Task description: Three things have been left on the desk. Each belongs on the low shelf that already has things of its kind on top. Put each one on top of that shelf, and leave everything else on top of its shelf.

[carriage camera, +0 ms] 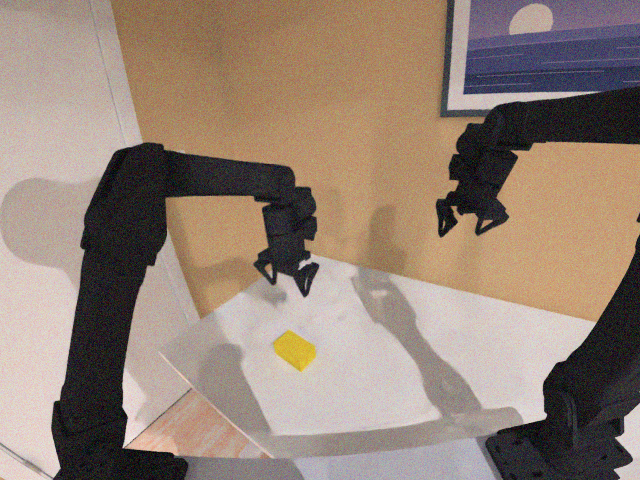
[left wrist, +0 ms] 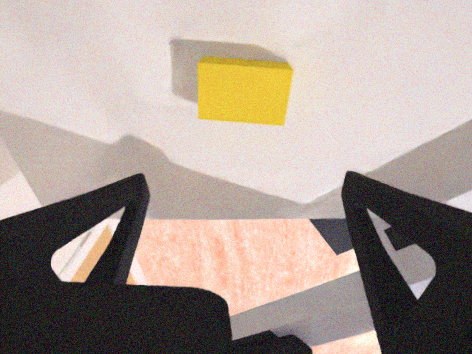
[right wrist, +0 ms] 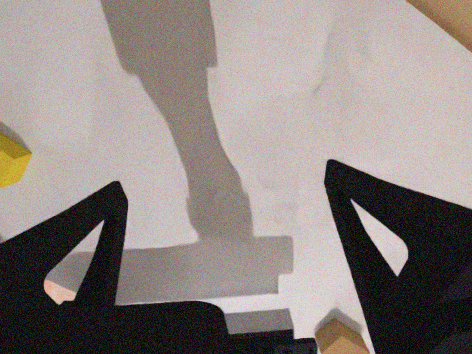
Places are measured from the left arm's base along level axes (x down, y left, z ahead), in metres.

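Pixels of known places: left gripper, fingertip midpoint: (carriage camera: 289, 290) (left wrist: 242, 183); right gripper, fingertip midpoint: (carriage camera: 458, 234) (right wrist: 224, 181); right arm's base at its link origin: (carriage camera: 556, 452).
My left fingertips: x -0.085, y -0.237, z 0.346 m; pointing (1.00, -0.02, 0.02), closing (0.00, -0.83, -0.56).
Note:
For each thing: its top centre in the pictures, then the offset to it from my left fingertips. "spot": a spot on its surface instead. Level surfaces: height alone.
- yellow block at its top centre: (left wrist: 243, 95) (carriage camera: 293, 344) dx +0.182, dy +0.009, dz -0.004 m
- white desk at its surface level: dx +0.227 m
- brown object at a spot on its surface: (right wrist: 342, 336) spot: dx +0.178, dy -0.587, dz -0.424 m
- Pinkish wood floor at its surface level: dx +0.947 m
A yellow block (carriage camera: 294, 350) (left wrist: 244, 92) (right wrist: 12, 162) lies on the white desk (carriage camera: 351, 403) (left wrist: 375, 90) (right wrist: 280, 130). My left gripper (carriage camera: 289, 290) (left wrist: 242, 183) is open and empty above the desk, behind the block in the carriage view; in the left wrist view the block lies beyond the fingertips. My right gripper (carriage camera: 458, 235) (right wrist: 224, 181) is open and empty, high above the desk. A brown object (right wrist: 342, 336) shows in part at the bottom of the right wrist view. The low shelves do not show in these views.
An orange wall (carriage camera: 310, 103) with a framed picture (carriage camera: 444, 62) stands behind the desk. A white door (carriage camera: 46, 103) is at the left. Pinkish wood floor (carriage camera: 193, 428) (left wrist: 200, 250) shows past the desk's edge. Shadows of the arms fall across the desk.

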